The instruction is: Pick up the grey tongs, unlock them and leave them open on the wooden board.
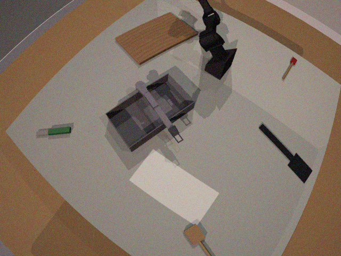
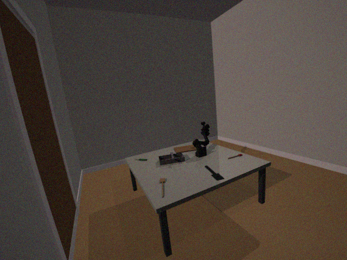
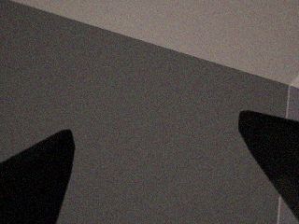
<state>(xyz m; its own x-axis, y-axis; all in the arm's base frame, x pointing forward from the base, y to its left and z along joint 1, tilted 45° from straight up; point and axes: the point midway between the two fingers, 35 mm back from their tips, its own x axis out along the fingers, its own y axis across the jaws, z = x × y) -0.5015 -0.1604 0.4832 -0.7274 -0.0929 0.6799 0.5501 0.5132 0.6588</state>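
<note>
The yellow tab is 92 cm ahead of my gripper tip, 41 cm to the left of it and 21 cm below it. From my gripper tip the other things lie so: wooden board: 50 cm ahead, 11 cm to the left, 27 cm below; then roasting tin: 90 cm ahead, 33 cm to the left, 25 cm below; then red-headed tool: 27 cm ahead, 81 cm to the left, 27 cm below.
</note>
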